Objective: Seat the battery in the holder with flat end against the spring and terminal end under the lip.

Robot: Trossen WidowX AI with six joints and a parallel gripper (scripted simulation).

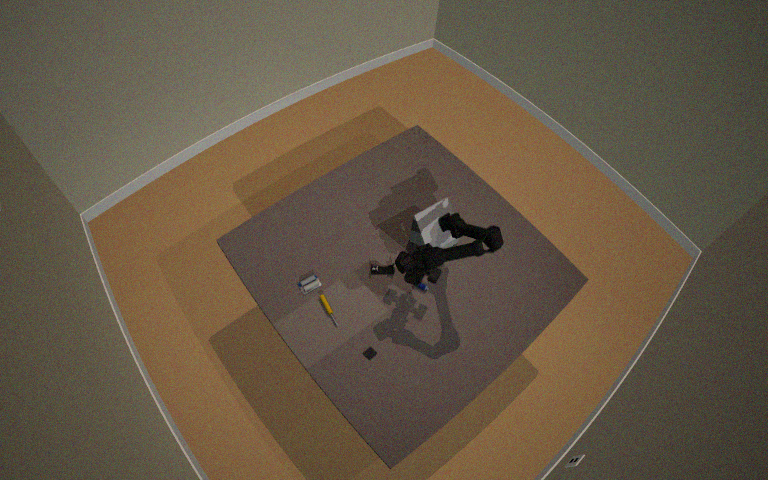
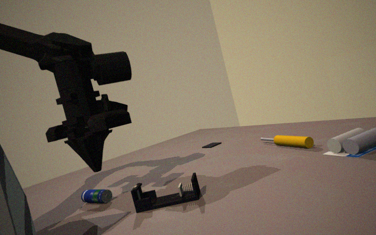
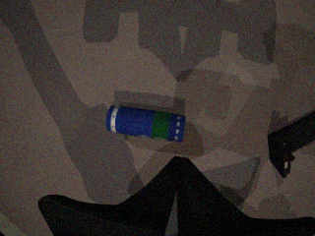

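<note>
Right now the battery is 10 mm behind my gripper tip, 30 mm to the left of it and 50 mm below it. The rest, counted from my gripper tip: yellow-handled screwdriver (380 mm ahead, 90 mm to the right, 50 mm below); flat black square (340 mm ahead, 150 mm to the left, 60 mm below).
</note>
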